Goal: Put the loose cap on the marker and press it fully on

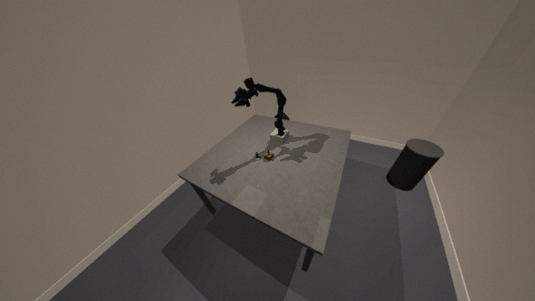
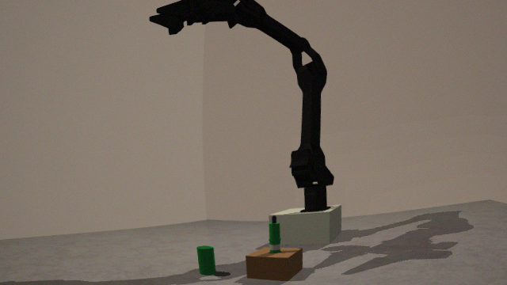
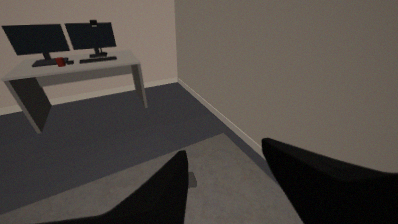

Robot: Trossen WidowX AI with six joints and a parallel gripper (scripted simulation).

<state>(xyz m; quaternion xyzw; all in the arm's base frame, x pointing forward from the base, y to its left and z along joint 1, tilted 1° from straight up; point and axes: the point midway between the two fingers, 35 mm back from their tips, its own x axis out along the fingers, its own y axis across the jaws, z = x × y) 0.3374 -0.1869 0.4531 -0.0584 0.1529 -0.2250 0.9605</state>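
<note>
The green cap is 50 cm below my gripper tip, 12 cm to the left of it and 3 cm behind it. Round my gripper tip: brown holder block (50 cm below, 23 cm to the left, 7 cm behind).
</note>
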